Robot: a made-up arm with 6 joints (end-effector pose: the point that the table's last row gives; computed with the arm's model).
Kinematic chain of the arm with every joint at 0, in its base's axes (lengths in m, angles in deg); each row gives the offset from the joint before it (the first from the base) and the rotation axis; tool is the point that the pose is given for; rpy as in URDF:
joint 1: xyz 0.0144 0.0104 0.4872 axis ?
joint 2: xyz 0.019 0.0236 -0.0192 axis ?
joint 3: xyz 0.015 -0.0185 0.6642 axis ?
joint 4: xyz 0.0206 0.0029 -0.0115 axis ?
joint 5: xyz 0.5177 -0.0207 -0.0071 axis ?
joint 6: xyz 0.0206 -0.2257 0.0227 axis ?
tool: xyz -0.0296 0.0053 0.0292 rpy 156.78 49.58 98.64
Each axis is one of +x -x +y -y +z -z.
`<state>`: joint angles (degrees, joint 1 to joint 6).
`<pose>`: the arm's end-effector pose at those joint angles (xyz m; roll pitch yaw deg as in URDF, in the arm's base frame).
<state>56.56 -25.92 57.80 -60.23 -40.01 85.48</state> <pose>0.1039 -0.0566 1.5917 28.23 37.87 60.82</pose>
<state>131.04 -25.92 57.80 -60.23 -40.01 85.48</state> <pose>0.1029 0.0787 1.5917 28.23 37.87 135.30</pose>
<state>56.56 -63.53 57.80 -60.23 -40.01 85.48</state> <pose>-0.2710 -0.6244 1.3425 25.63 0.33 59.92</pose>
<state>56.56 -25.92 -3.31 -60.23 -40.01 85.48</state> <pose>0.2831 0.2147 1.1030 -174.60 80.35 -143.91</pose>
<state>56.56 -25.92 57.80 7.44 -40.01 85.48</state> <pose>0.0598 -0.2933 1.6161 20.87 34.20 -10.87</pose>
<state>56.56 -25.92 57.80 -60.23 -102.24 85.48</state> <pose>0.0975 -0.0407 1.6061 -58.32 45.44 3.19</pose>
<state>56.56 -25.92 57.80 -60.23 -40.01 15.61</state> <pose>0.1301 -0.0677 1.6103 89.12 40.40 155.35</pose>
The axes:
joint 1: +z
joint 2: +y
joint 3: -y
joint 4: -x
joint 5: -y
joint 6: -x

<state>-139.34 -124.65 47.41 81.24 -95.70 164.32</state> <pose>0.8277 0.7440 -0.0512 -24.31 47.18 47.80</pose>
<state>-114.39 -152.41 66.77 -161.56 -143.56 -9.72</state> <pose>0.5687 0.6145 -0.4410 -22.60 -25.31 158.31</pose>
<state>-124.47 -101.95 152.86 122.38 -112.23 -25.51</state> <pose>0.4504 0.4180 -0.2793 -9.08 -34.52 75.24</pose>
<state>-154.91 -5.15 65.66 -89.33 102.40 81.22</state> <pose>-0.3011 -0.1661 1.5458 160.23 -29.76 -159.77</pose>
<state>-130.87 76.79 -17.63 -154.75 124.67 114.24</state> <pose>-0.1739 -0.5378 0.0751 8.66 13.98 -10.13</pose>
